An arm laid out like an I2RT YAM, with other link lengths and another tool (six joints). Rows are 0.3 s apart.
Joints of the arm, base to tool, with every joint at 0 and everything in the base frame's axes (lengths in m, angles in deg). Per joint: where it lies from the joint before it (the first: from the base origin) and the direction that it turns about. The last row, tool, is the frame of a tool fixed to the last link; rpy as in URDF.
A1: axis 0 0 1 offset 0 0 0.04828
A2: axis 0 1 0 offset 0.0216 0.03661 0.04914
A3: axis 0 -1 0 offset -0.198 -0.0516 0
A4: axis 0 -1 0 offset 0.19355 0.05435 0.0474
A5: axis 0 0 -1 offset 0.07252 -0.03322 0.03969
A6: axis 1 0 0 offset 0.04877 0 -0.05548
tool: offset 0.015 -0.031 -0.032 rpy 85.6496 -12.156 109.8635
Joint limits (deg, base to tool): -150..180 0..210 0..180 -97..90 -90..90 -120..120
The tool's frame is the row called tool.
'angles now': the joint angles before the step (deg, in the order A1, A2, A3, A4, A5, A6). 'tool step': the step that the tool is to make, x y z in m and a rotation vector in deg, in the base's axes. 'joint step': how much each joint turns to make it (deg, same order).
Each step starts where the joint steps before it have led.
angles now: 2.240, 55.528, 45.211, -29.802, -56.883, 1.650
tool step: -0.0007, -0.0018, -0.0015, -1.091, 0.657, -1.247
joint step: -0.014, -0.012, 0.004, -0.729, 1.629, -0.017
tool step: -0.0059, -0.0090, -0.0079, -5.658, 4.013, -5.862
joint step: 0.052, 0.023, -0.005, -4.204, 8.071, 0.010
